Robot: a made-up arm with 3 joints. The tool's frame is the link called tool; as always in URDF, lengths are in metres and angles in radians. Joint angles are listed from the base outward.
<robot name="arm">
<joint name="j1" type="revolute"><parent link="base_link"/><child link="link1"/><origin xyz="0 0 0.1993" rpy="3.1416 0 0"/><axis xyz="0 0 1"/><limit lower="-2.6" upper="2.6"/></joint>
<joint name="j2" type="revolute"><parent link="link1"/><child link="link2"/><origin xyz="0.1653 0.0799 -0.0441" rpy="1.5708 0 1.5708"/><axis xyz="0 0 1"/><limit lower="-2.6" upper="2.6"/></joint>
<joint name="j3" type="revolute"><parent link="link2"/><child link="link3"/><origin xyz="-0.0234 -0.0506 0.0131" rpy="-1.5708 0 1.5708"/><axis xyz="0 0 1"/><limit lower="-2.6" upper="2.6"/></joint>
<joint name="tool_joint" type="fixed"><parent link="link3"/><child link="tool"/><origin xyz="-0.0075 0.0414 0.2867" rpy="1.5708 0 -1.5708"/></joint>
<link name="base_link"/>
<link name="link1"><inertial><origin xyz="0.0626 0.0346 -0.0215"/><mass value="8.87"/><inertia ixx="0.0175" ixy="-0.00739" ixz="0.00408" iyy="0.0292" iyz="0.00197" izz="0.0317"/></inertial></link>
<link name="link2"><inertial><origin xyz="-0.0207 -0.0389 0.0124"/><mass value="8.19"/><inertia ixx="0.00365" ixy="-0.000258" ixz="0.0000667" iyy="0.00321" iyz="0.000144" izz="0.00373"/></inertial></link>
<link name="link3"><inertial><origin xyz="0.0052 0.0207 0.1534"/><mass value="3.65"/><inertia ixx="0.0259" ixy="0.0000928" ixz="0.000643" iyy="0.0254" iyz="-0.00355" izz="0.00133"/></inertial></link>
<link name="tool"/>
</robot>
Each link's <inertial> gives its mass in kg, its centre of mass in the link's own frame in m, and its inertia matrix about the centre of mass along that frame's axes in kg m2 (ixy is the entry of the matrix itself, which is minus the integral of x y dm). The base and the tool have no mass. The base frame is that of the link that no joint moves.
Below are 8 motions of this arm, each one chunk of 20 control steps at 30 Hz.
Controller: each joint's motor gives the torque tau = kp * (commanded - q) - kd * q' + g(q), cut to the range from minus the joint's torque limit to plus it. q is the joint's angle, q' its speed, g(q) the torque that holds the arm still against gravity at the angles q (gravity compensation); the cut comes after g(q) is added. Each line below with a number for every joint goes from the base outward.
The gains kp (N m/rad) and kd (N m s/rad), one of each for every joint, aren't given. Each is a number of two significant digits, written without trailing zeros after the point. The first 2 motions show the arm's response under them.
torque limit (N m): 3.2 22 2
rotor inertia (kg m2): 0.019 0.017 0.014
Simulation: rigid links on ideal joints. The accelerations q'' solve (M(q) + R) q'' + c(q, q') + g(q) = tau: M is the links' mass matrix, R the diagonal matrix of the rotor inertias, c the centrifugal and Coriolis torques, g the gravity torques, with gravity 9.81 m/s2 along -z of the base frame. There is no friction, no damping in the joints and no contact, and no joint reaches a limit. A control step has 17 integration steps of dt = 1/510 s. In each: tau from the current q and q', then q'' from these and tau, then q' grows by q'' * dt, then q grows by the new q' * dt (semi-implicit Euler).
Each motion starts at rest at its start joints. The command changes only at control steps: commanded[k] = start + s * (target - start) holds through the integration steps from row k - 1 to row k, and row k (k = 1, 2, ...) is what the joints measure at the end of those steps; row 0 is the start. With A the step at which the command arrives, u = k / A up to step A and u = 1 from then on. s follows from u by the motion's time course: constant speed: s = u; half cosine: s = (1 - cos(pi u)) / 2; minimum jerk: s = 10 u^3 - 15 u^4 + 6 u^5; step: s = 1 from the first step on.
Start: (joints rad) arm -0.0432 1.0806 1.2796
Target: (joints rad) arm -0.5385 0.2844 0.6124
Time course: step
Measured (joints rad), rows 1 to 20:
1: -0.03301 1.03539 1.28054
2: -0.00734 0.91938 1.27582
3: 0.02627 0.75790 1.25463
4: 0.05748 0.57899 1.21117
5: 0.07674 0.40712 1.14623
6: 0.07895 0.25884 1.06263
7: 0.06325 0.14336 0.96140
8: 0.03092 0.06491 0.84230
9: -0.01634 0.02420 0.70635
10: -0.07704 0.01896 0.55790
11: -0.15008 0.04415 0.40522
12: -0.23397 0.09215 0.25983
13: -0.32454 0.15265 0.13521
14: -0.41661 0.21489 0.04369
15: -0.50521 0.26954 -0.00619
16: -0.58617 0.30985 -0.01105
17: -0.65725 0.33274 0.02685
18: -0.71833 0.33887 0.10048
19: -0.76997 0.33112 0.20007
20: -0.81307 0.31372 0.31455
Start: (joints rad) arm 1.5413 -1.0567 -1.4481
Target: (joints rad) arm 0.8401 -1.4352 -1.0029
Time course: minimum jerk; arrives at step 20
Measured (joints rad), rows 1 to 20:
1: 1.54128 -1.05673 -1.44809
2: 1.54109 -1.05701 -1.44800
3: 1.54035 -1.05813 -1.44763
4: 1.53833 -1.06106 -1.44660
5: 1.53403 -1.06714 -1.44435
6: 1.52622 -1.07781 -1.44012
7: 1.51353 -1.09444 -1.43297
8: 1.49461 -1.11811 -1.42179
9: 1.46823 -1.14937 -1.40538
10: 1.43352 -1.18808 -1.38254
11: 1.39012 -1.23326 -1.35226
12: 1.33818 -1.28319 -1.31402
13: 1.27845 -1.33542 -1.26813
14: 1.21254 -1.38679 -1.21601
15: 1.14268 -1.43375 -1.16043
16: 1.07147 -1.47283 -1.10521
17: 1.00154 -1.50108 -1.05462
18: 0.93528 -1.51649 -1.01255
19: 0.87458 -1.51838 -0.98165
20: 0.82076 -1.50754 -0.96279
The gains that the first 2 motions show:
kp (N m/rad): 16 16 0.74
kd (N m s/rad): 1.2 0.77 0.057
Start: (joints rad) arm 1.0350 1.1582 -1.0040
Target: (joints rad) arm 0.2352 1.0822 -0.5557
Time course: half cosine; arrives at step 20
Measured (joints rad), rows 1 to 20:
1: 1.03491 1.15825 -1.00393
2: 1.03438 1.15853 -1.00352
3: 1.03280 1.15928 -1.00227
4: 1.02935 1.16077 -0.99949
5: 1.02310 1.16317 -0.99435
6: 1.01308 1.16650 -0.98595
7: 0.99835 1.17061 -0.97342
8: 0.97808 1.17517 -0.95598
9: 0.95192 1.17945 -0.93304
10: 0.91980 1.18255 -0.90433
11: 0.88189 1.18370 -0.86999
12: 0.83827 1.18247 -0.83063
13: 0.78887 1.17889 -0.78731
14: 0.73356 1.17335 -0.74144
15: 0.67215 1.16654 -0.69472
16: 0.60476 1.15899 -0.64894
17: 0.53262 1.15049 -0.60581
18: 0.45754 1.14054 -0.56700
19: 0.38155 1.12871 -0.53408
20: 0.30688 1.11468 -0.50851

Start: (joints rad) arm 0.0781 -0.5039 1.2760
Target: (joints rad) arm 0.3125 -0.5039 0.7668
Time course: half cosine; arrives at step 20
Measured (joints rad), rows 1 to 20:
1: 0.07813 -0.50390 1.27591
2: 0.07827 -0.50390 1.27541
3: 0.07872 -0.50388 1.27391
4: 0.07970 -0.50386 1.27064
5: 0.08151 -0.50383 1.26474
6: 0.08446 -0.50378 1.25534
7: 0.08884 -0.50371 1.24164
8: 0.09496 -0.50363 1.22299
9: 0.10304 -0.50351 1.19898
10: 0.11326 -0.50336 1.16945
11: 0.12573 -0.50317 1.13454
12: 0.14047 -0.50294 1.09470
13: 0.15737 -0.50270 1.05069
14: 0.17626 -0.50245 1.00351
15: 0.19686 -0.50223 0.95438
16: 0.21877 -0.50209 0.90469
17: 0.24156 -0.50208 0.85590
18: 0.26466 -0.50224 0.80950
19: 0.28751 -0.50260 0.76692
20: 0.30946 -0.50317 0.72947

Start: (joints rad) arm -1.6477 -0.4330 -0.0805
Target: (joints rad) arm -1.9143 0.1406 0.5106
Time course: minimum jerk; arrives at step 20
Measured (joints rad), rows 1 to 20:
1: -1.64771 -0.43297 -0.08052
2: -1.64777 -0.43265 -0.08068
3: -1.64803 -0.43141 -0.08125
4: -1.64872 -0.42810 -0.08263
5: -1.65020 -0.42122 -0.08515
6: -1.65293 -0.40903 -0.08886
7: -1.65741 -0.38986 -0.09339
8: -1.66422 -0.36232 -0.09774
9: -1.67390 -0.32551 -0.10029
10: -1.68697 -0.27927 -0.09881
11: -1.70381 -0.22420 -0.09057
12: -1.72455 -0.16181 -0.07259
13: -1.74906 -0.09441 -0.04190
14: -1.77680 -0.02507 0.00407
15: -1.80682 0.04262 0.06706
16: -1.83783 0.10492 0.14745
17: -1.86832 0.15832 0.24384
18: -1.89672 0.20005 0.35278
19: -1.92165 0.22841 0.46893
20: -1.94210 0.24304 0.58560

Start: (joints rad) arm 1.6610 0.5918 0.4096
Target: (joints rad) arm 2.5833 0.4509 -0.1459
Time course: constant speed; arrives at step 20
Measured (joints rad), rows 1 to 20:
1: 1.66211 0.59066 0.40947
2: 1.66613 0.58676 0.40865
3: 1.67445 0.57928 0.40609
4: 1.68799 0.56817 0.40045
5: 1.70727 0.55405 0.39026
6: 1.73248 0.53793 0.37416
7: 1.76351 0.52106 0.35115
8: 1.80012 0.50467 0.32072
9: 1.84190 0.48983 0.28295
10: 1.88841 0.47731 0.23852
11: 1.93916 0.46753 0.18866
12: 1.99365 0.46058 0.13498
13: 2.05135 0.45626 0.07934
14: 2.11174 0.45414 0.02366
15: 2.17428 0.45367 -0.03028
16: 2.23841 0.45426 -0.08095
17: 2.30358 0.45533 -0.12720
18: 2.36923 0.45640 -0.16823
19: 2.43478 0.45710 -0.20369
20: 2.49972 0.45713 -0.23356

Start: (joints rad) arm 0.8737 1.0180 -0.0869
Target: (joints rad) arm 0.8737 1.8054 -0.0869
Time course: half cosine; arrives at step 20
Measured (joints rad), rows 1 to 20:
1: 0.87362 1.01833 -0.08716
2: 0.87317 1.02010 -0.08854
3: 0.87191 1.02518 -0.09232
4: 0.86941 1.03567 -0.09978
5: 0.86531 1.05356 -0.11177
6: 0.85949 1.08033 -0.12842
7: 0.85208 1.11677 -0.14909
8: 0.84347 1.16289 -0.17234
9: 0.83429 1.21791 -0.19621
10: 0.82530 1.28044 -0.21846
11: 0.81732 1.34863 -0.23693
12: 0.81112 1.42035 -0.24977
13: 0.80729 1.49342 -0.25559
14: 0.80624 1.56569 -0.25351
15: 0.80814 1.63510 -0.24307
16: 0.81296 1.69976 -0.22423
17: 0.82051 1.75790 -0.19721
18: 0.83049 1.80793 -0.16255
19: 0.84250 1.84844 -0.12103
20: 0.85613 1.87825 -0.07376

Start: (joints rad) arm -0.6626 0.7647 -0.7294
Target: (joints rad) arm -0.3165 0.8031 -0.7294
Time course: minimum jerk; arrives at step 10
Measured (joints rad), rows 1 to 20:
1: -0.66254 0.76467 -0.72939
2: -0.66206 0.76443 -0.72927
3: -0.66023 0.76360 -0.72891
4: -0.65566 0.76172 -0.72814
5: -0.64677 0.75848 -0.72699
6: -0.63219 0.75399 -0.72569
7: -0.61133 0.74902 -0.72491
8: -0.58420 0.74460 -0.72537
9: -0.55140 0.74184 -0.72778
10: -0.51436 0.74200 -0.73279
11: -0.47473 0.74594 -0.74065
12: -0.43402 0.75392 -0.75104
13: -0.39350 0.76558 -0.76314
14: -0.35423 0.78012 -0.77577
15: -0.31707 0.79640 -0.78760
16: -0.28270 0.81320 -0.79730
17: -0.25167 0.82929 -0.80371
18: -0.22443 0.84362 -0.80598
19: -0.20132 0.85538 -0.80365
20: -0.18263 0.86407 -0.79666

